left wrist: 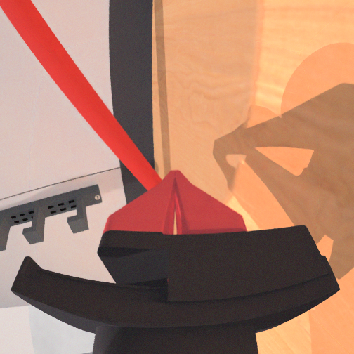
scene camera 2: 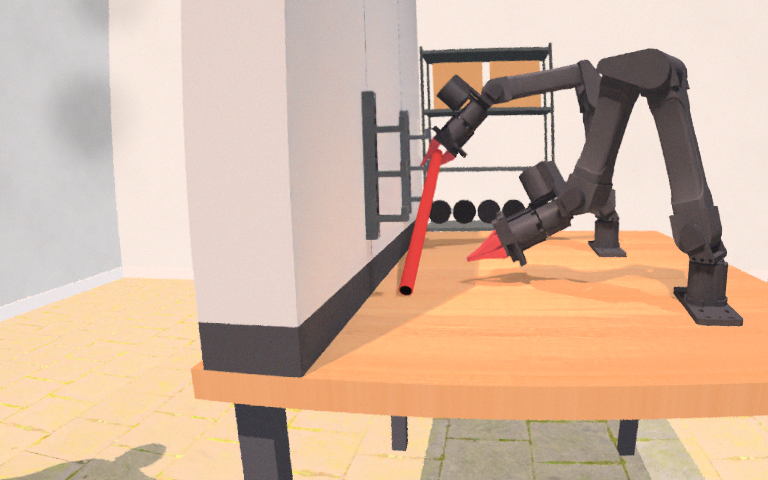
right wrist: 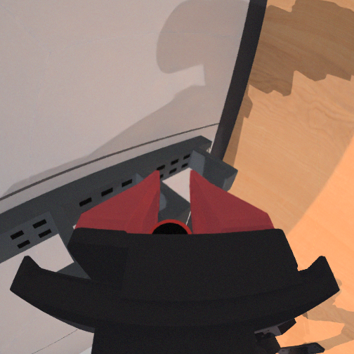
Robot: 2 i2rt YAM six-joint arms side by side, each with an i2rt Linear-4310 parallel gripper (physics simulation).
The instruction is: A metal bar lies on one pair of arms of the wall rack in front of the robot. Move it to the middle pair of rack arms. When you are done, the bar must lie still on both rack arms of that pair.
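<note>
The red metal bar [scene camera 2: 422,220] [left wrist: 87,97] [right wrist: 171,221] is off the rack and steeply tilted in scene camera 2, its hollow near end low above the table. My right gripper [scene camera 2: 434,160] [right wrist: 174,177] is shut on the bar near its upper end, in front of the rack. My left gripper [scene camera 2: 468,259] [left wrist: 174,177] is shut and empty, to the right of the bar and apart from it in scene camera 2. The wall rack has two grey uprights [scene camera 2: 369,198] [left wrist: 90,195] [right wrist: 70,192] with upper, middle and lower arms; the near middle arm [scene camera 2: 388,173] shows bare.
The white wall [scene camera 2: 243,169] with a dark base strip [scene camera 2: 249,348] stands behind the rack. The wooden table [scene camera 2: 509,362] lies below both arms. A shelf unit [scene camera 2: 487,54] with boxes and several black round things stands in the background.
</note>
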